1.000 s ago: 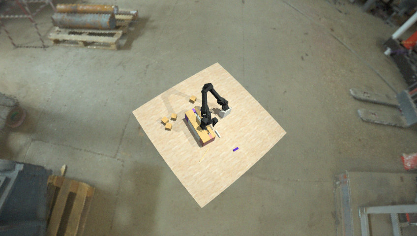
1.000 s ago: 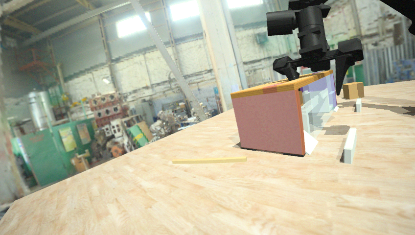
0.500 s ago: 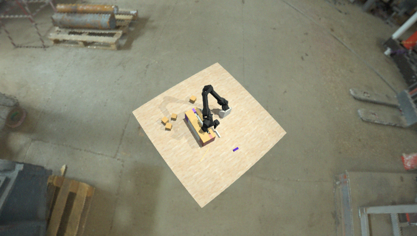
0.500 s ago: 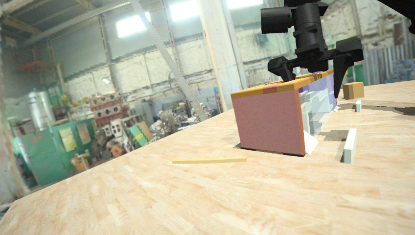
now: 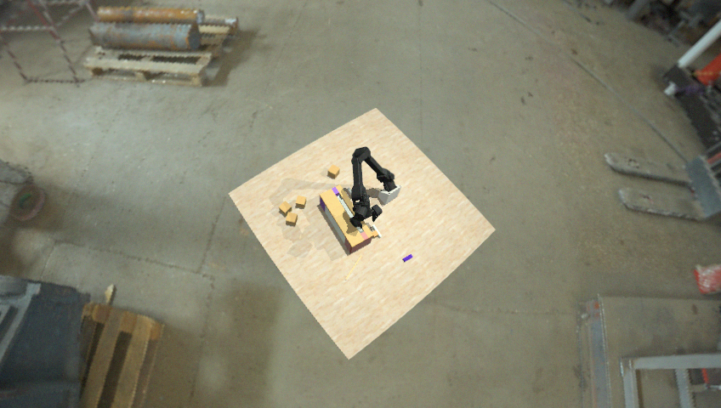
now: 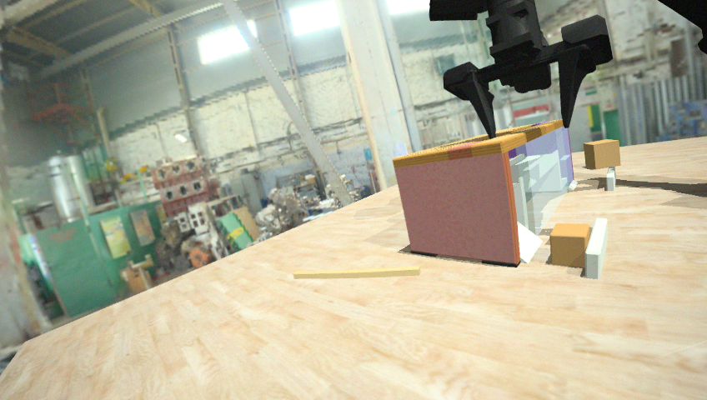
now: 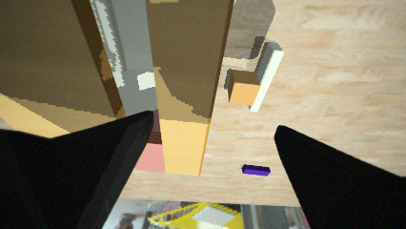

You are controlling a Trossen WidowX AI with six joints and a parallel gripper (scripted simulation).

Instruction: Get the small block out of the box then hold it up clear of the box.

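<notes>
My gripper tip is now 110 mm above the tan block, 40 mm to the right of it and 40 mm past it. Also, from my gripper tip: box: 120 mm to the right, 70 mm below, 40 mm ahead; thin wooden stick: 180 mm ahead, 160 mm to the left, 120 mm below; purple piece: 270 mm to the left, 140 mm behind, 120 mm below.
</notes>
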